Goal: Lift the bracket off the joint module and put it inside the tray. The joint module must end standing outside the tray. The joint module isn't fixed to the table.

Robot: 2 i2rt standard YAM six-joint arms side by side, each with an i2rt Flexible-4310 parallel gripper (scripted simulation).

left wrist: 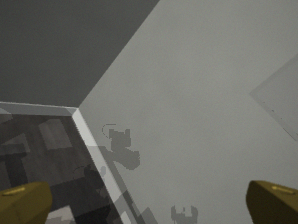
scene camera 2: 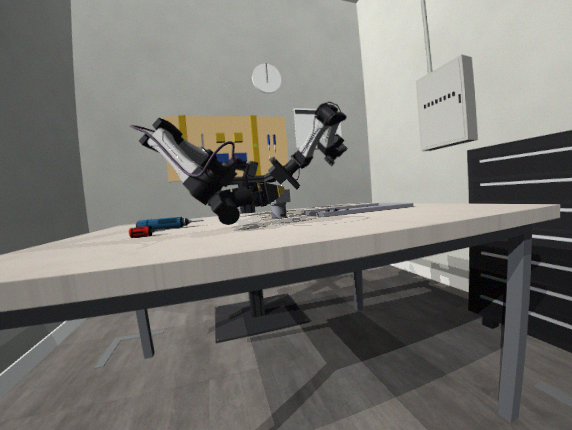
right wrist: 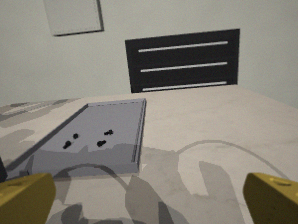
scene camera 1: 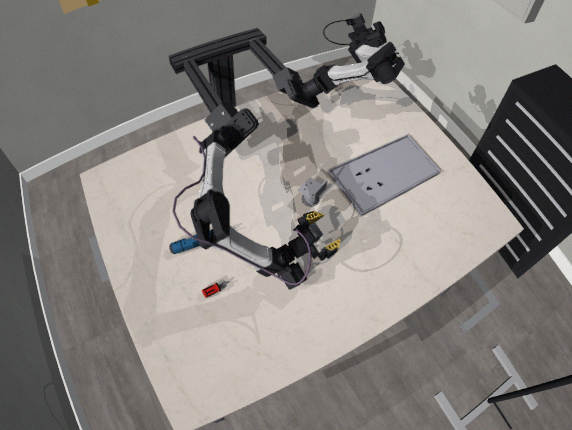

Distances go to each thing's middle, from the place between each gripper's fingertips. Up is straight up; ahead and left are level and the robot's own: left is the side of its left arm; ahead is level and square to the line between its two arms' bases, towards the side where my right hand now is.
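Relative to the grey tray (scene camera 1: 397, 165), my left hand is 310 mm above it, 440 mm short of it and 330 mm to the left of it.
My right hand (scene camera 2: 279, 188) is 100 mm above the grey tray, 400 mm to the right of it and 60 mm past it.
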